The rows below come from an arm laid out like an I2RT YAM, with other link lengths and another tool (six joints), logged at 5 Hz.
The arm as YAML. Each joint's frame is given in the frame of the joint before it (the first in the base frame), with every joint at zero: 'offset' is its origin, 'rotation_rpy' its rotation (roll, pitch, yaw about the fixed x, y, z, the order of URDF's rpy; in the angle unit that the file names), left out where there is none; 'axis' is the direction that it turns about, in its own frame. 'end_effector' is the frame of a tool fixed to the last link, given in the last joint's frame.
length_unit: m
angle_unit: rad
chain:
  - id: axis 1
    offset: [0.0, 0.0, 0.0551]
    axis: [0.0, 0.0, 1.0]
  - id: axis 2
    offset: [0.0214, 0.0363, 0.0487]
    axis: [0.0, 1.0, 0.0]
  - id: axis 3
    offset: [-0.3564, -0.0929, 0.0]
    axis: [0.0, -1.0, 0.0]
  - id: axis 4
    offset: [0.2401, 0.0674, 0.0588]
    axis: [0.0, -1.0, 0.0]
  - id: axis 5
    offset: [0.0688, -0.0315, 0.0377]
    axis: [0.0, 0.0, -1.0]
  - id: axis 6
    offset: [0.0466, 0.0, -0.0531]
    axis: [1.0, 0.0, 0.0]
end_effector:
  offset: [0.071, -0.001, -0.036]
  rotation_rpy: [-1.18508, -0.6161, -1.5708]
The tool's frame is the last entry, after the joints.
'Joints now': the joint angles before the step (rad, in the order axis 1, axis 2, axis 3, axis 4, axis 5, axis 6). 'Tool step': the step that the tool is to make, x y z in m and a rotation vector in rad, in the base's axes. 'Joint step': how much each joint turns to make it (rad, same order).
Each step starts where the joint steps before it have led.
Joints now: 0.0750, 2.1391, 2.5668, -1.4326, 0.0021, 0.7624
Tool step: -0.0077, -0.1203, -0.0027, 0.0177, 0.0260, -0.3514
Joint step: -0.2523, -0.0029, -0.0126, -0.0190, 0.0381, 0.0930
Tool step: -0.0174, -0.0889, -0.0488, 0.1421, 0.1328, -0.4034
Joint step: -0.2016, 0.0339, -0.1411, -0.0005, -0.0018, 0.2255
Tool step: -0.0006, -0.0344, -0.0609, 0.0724, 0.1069, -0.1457
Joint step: -0.0684, 0.0559, -0.1483, 0.0741, 0.0003, 0.0808
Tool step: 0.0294, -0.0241, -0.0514, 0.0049, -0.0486, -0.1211
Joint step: -0.0198, 0.0682, -0.0866, 0.1922, 0.0001, 0.1046
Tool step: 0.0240, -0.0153, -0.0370, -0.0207, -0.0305, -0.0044
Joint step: -0.0041, 0.0767, -0.0004, 0.1137, 0.0046, -0.0011
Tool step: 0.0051, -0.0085, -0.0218, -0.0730, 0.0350, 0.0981
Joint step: 0.0037, 0.0397, 0.0011, 0.0481, 0.0483, -0.1149
